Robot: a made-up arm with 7 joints.
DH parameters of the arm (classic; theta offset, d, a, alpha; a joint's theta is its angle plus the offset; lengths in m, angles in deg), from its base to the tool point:
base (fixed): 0 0 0 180
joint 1: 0 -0.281 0 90
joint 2: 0 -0.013 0 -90
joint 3: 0 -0.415 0 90
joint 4: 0 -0.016 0 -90
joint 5: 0 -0.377 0 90
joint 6: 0 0 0 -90
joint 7: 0 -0.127 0 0
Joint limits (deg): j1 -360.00..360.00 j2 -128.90..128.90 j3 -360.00..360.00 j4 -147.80..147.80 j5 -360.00..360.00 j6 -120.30..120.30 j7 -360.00..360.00
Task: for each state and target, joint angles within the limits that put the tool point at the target. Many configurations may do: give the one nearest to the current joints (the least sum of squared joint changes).
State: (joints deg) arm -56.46 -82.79 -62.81 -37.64 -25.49 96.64 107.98
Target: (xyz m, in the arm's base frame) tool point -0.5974 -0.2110 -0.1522
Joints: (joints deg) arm -14.38 -117.43 -54.30 -31.18 -33.38 106.32 107.98
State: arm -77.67 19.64 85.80 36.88 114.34 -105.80 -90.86
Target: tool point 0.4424 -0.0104 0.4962
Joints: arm -50.83 34.02 85.72 91.16 129.29 -104.57 -90.86
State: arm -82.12 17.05 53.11 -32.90 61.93 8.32 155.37
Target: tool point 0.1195 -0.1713 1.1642
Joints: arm -99.63 -10.29 52.47 1.64 60.92 28.35 155.37
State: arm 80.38 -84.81 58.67 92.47 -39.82 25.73 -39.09
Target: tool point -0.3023 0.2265 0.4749
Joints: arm 100.57 -99.44 60.55 118.49 -37.13 37.15 -39.09
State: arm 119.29 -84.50 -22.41 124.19 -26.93 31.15 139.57
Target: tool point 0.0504 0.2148 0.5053
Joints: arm 102.26 -125.45 -0.44 130.40 -21.49 40.55 139.57
